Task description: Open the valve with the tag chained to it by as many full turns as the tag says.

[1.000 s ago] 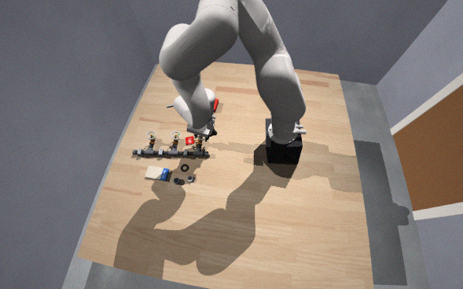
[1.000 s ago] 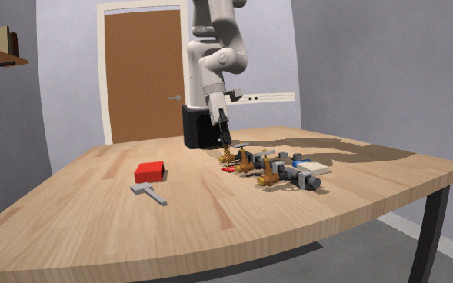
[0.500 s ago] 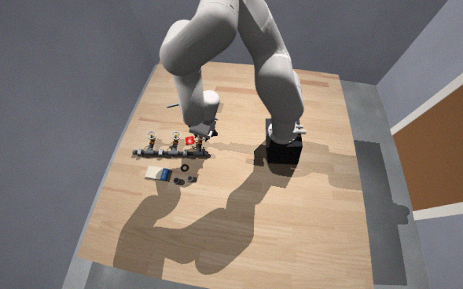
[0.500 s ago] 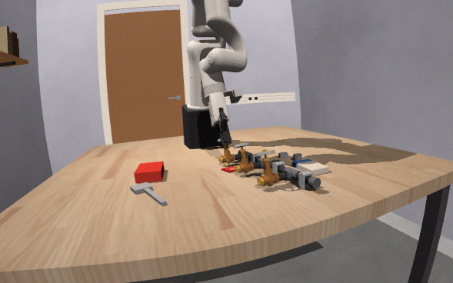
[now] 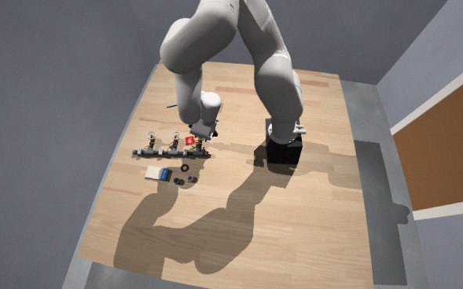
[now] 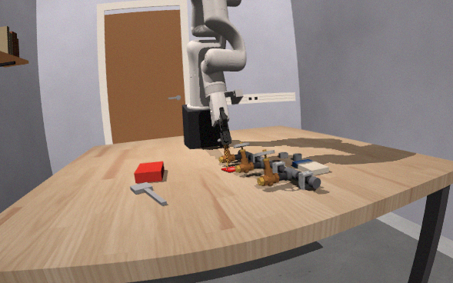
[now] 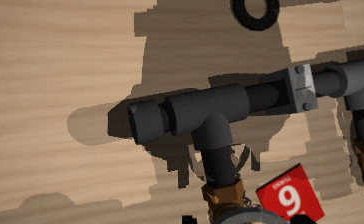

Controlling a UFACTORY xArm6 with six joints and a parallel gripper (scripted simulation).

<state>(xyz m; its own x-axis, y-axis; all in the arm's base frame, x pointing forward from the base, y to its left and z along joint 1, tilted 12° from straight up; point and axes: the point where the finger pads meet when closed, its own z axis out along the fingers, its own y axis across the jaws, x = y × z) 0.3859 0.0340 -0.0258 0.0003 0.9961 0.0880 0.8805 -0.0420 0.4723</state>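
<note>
The red tag is 8 cm ahead of my hand, 1 cm to the right of it and 8 cm below it. Round my hand: grey hammer-like tool 21 cm ahead, 24 cm to the right, 8 cm below; then grey box 19 cm ahead, 21 cm to the left, 7 cm below; then red box 5 cm ahead, 25 cm to the right, 7 cm below.
</note>
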